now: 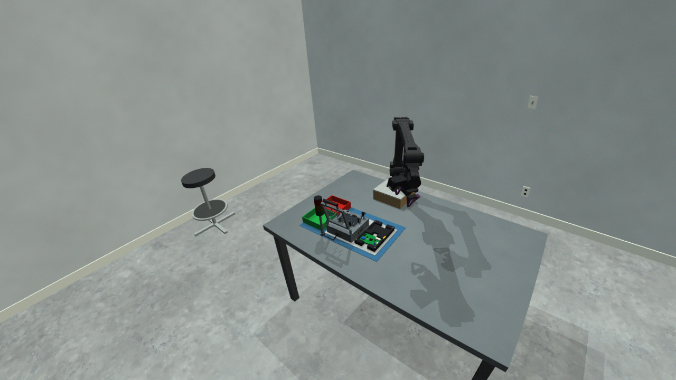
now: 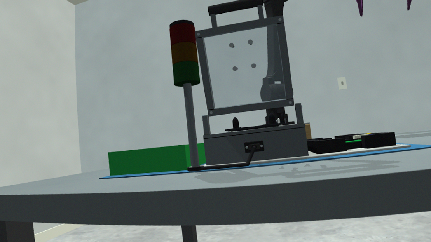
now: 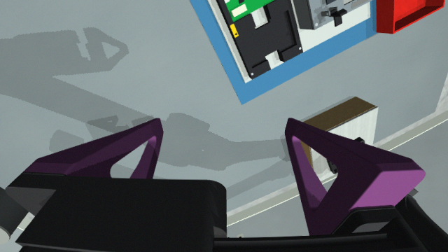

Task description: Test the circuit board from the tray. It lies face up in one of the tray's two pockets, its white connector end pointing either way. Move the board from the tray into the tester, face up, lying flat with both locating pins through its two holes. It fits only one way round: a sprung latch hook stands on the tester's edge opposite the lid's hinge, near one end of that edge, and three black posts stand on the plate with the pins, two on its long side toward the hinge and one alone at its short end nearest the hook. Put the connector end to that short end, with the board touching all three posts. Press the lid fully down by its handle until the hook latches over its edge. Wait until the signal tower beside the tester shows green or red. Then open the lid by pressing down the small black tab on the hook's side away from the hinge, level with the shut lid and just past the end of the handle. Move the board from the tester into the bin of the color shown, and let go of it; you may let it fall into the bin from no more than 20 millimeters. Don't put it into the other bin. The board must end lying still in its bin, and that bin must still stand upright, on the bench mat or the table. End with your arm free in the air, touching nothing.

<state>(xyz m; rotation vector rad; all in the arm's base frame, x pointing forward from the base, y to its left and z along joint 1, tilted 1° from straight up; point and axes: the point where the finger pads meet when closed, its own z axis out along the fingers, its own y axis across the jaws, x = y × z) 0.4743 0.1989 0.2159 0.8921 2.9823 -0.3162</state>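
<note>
Now: hand 5 cm short of the green circuit board, 16 cm to the left of it and 28 cm above it. Round my hand: black tester plate 1 cm behind, 32 cm to the right, 23 cm below; black latch hook 7 cm behind, 26 cm to the right, 21 cm below; clear lid 11 cm ahead, 34 cm to the right, 11 cm below.
</note>
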